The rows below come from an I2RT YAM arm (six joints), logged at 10 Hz.
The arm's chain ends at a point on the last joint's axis. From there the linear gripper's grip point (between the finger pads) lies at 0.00 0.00 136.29 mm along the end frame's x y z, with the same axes.
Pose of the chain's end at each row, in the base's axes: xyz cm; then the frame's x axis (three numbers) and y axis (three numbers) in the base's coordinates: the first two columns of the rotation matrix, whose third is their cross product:
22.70, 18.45, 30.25, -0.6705, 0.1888, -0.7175, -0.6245, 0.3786, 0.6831
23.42, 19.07, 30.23, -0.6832, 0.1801, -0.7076, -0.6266, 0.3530, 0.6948
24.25, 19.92, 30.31, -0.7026, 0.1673, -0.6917, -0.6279, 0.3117, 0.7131
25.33, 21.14, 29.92, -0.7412, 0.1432, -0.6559, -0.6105, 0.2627, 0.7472
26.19, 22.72, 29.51, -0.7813, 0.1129, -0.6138, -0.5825, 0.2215, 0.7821
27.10, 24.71, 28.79, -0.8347, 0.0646, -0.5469, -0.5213, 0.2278, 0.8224
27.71, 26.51, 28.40, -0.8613, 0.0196, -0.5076, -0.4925, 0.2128, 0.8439
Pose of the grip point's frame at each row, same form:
28.16, 30.80, 28.40, -0.6705, 0.1888, -0.7175, -0.6245, 0.3786, 0.6831
28.53, 31.58, 28.48, -0.6832, 0.1801, -0.7076, -0.6266, 0.3530, 0.6948
28.81, 32.67, 28.76, -0.7026, 0.1673, -0.6917, -0.6279, 0.3117, 0.7131
29.14, 34.15, 28.46, -0.7412, 0.1432, -0.6559, -0.6105, 0.2627, 0.7472
29.25, 35.92, 28.05, -0.7813, 0.1129, -0.6138, -0.5825, 0.2215, 0.7821
29.52, 37.95, 26.66, -0.8347, 0.0646, -0.5469, -0.5213, 0.2278, 0.8224
29.41, 39.82, 26.03, -0.8613, 0.0196, -0.5076, -0.4925, 0.2128, 0.8439

